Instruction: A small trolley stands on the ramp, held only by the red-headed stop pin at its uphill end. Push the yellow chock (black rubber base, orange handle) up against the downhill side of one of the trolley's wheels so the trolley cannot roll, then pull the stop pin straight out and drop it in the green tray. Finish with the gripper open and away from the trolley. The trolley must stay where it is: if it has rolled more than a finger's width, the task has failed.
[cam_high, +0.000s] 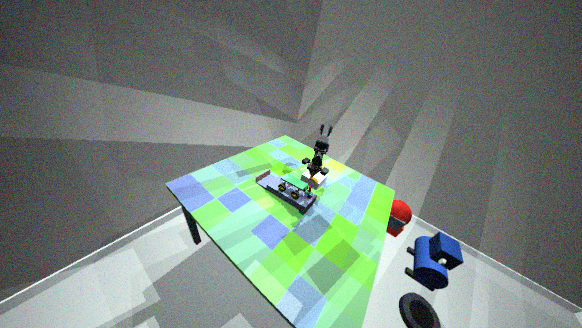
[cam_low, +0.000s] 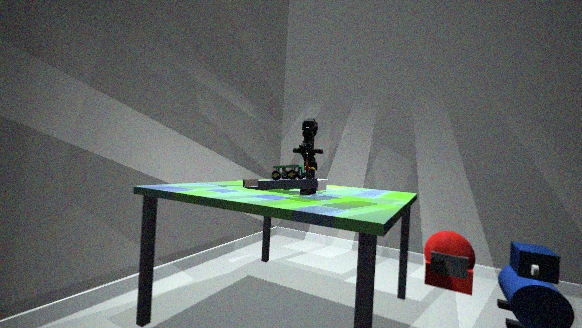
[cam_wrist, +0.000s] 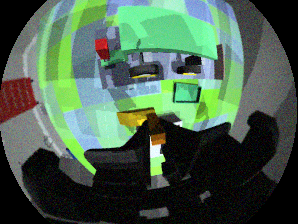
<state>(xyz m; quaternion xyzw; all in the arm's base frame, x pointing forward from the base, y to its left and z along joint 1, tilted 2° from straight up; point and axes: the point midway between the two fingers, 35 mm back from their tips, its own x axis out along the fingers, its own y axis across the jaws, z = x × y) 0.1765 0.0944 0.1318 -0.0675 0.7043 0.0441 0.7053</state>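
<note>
The red-headed stop pin lies 10 cm ahead of my gripper tip, 8 cm to the left of it and 4 cm below it. Also, from my gripper tip: yellow chock (2 cm to the left, 1 cm below); grey ramp (14 cm ahead, 12 cm below, 4 cm to the right); green-topped trolley (14 cm ahead, 5 cm below, 3 cm to the right).
</note>
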